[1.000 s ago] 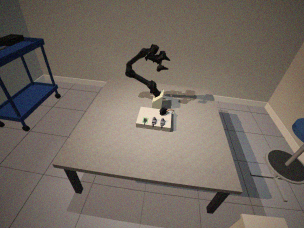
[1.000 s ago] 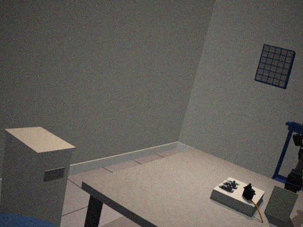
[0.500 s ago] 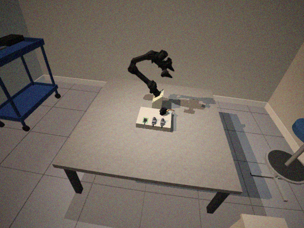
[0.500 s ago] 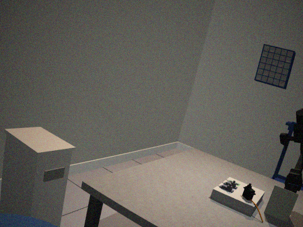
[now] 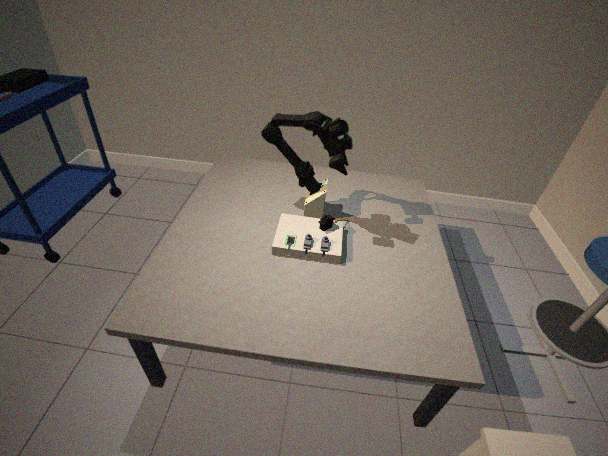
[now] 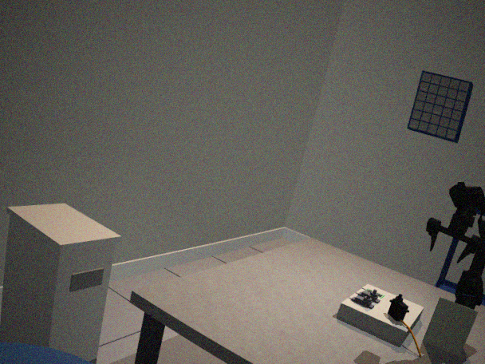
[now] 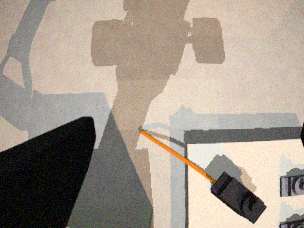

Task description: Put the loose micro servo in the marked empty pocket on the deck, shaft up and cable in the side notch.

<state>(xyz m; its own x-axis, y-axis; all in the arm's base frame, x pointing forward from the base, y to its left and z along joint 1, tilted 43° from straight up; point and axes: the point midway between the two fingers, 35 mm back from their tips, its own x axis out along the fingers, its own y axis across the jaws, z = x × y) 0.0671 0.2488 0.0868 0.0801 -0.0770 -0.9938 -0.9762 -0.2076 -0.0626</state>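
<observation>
Right now the deck is 290 mm below my gripper tip, 120 mm ahead of it and 110 mm to the right of it.
</observation>
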